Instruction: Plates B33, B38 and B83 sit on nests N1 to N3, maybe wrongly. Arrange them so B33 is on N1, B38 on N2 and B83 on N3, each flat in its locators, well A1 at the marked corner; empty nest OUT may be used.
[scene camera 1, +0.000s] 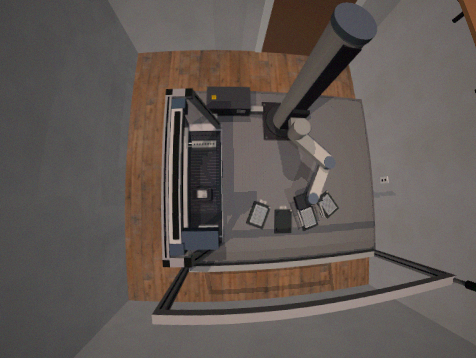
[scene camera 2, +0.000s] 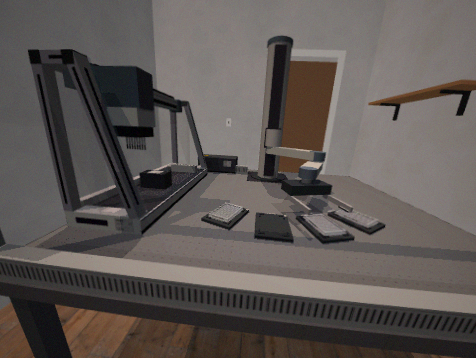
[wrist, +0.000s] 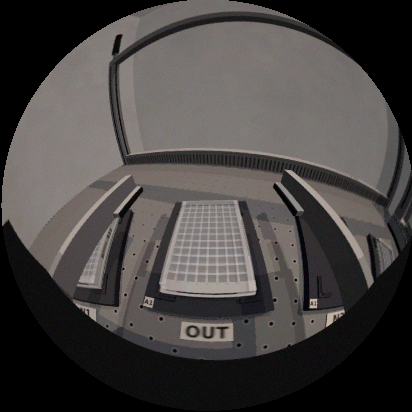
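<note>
Scene camera 1 shows a dark control box (scene camera 1: 230, 99) and a dark deck (scene camera 1: 204, 171). In scene camera 2 are the gripper (scene camera 2: 331, 211) and a nest N2 (scene camera 2: 274, 226). The wrist view shows the gripper (wrist: 204, 177) and the nest N2 (wrist: 314, 261) as well, along with a nest N1 (wrist: 113, 266) and a nest OUT (wrist: 186, 305).
</note>
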